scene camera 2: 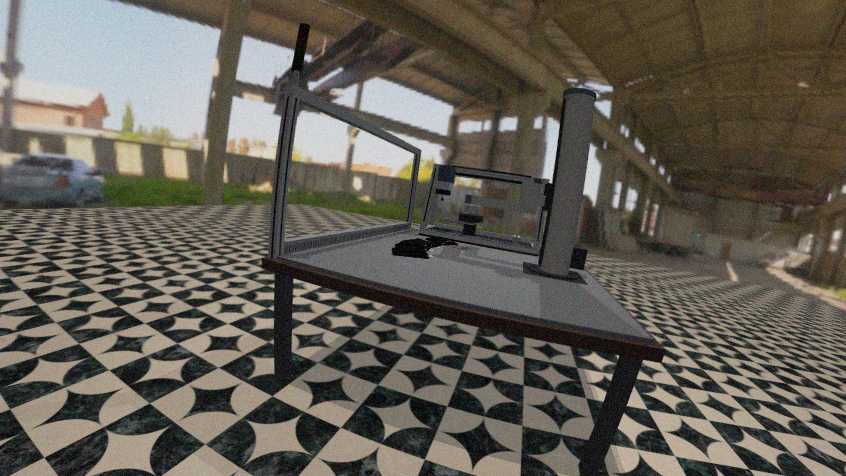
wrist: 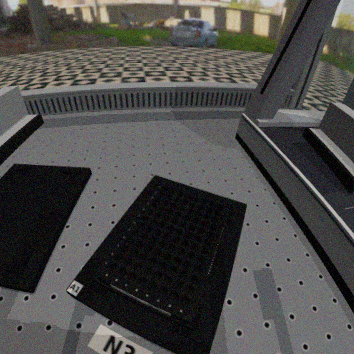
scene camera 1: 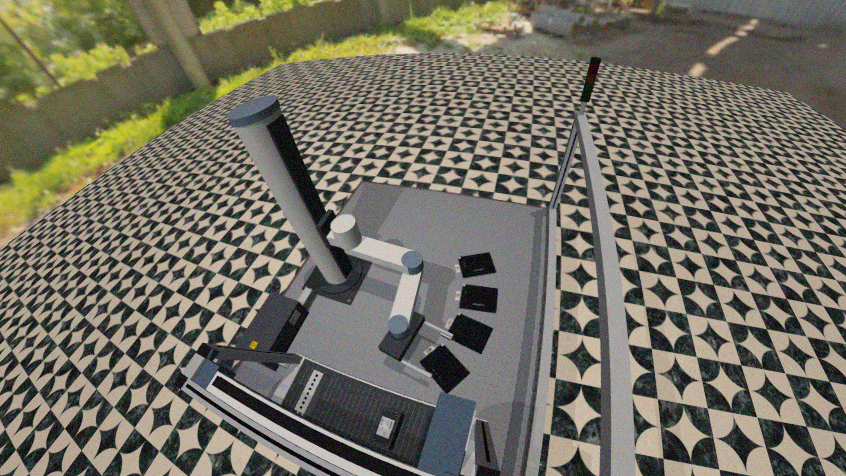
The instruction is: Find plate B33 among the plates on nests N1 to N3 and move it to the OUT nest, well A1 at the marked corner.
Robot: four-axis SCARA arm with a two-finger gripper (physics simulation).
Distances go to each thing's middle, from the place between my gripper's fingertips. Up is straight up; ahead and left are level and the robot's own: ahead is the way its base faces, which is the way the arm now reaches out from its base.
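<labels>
The OUT nest (scene camera 1: 466,331) is 60 mm ahead of my hand, 170 mm to the left of it and 140 mm below it, and going by their middles, it's the farthest from my hand of the things named here. There's also the black N3 nest (wrist: 131,316), 10 mm ahead of my hand and 140 mm below it. The black well plate (wrist: 161,262) is 10 mm ahead of my hand too, and 130 mm below it.
</labels>
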